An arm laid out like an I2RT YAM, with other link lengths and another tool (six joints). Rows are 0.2 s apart.
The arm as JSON. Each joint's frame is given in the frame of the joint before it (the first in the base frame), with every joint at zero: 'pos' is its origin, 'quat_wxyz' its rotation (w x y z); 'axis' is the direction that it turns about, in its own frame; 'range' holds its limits. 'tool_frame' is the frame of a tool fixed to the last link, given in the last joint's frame.
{
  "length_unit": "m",
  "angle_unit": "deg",
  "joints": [
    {
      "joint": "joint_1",
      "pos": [
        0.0,
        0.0,
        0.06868
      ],
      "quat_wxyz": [
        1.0,
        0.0,
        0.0,
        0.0
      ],
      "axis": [
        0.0,
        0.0,
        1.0
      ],
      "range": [
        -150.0,
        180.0
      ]
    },
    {
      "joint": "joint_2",
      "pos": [
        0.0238,
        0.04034,
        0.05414
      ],
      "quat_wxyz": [
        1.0,
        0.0,
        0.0,
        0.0
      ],
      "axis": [
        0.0,
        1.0,
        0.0
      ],
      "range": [
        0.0,
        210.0
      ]
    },
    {
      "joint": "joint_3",
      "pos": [
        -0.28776,
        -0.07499,
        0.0
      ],
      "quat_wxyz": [
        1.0,
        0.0,
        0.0,
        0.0
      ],
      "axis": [
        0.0,
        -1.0,
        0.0
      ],
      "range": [
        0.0,
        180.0
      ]
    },
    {
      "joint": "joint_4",
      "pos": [
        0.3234,
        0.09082,
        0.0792
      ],
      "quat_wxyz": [
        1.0,
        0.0,
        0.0,
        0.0
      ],
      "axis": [
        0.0,
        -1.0,
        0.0
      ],
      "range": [
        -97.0,
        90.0
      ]
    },
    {
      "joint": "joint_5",
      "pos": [
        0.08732,
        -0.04,
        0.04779
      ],
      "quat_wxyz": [
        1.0,
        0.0,
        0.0,
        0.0
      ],
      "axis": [
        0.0,
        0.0,
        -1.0
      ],
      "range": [
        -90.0,
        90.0
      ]
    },
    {
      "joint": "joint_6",
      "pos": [
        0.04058,
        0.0,
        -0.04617
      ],
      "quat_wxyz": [
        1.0,
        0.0,
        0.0,
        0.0
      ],
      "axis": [
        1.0,
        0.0,
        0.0
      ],
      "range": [
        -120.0,
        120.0
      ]
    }
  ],
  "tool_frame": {
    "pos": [
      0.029,
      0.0,
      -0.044
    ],
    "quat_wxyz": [
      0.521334,
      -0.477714,
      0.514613,
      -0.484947
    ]
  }
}
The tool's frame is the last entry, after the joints.
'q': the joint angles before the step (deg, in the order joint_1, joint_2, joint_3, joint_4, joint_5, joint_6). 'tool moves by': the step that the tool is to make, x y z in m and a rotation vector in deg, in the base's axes. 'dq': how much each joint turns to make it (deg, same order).
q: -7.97, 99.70, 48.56, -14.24, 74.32, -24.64
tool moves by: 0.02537, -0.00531, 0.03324, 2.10, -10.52, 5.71
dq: -0.02, -5.03, 0.01, 13.32, -6.14, -8.67
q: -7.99, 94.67, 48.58, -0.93, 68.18, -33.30
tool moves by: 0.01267, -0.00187, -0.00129, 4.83, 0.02, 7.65
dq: 0.00, -0.17, -0.03, 3.37, -8.79, -4.68
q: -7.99, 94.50, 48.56, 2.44, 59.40, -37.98
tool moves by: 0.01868, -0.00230, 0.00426, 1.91, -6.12, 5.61
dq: -0.06, 0.17, 0.02, 8.19, -6.12, -2.68
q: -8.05, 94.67, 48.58, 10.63, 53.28, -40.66
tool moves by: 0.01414, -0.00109, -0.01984, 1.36, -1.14, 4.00
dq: 0.00, 3.85, 0.00, 6.06, -4.16, -1.62
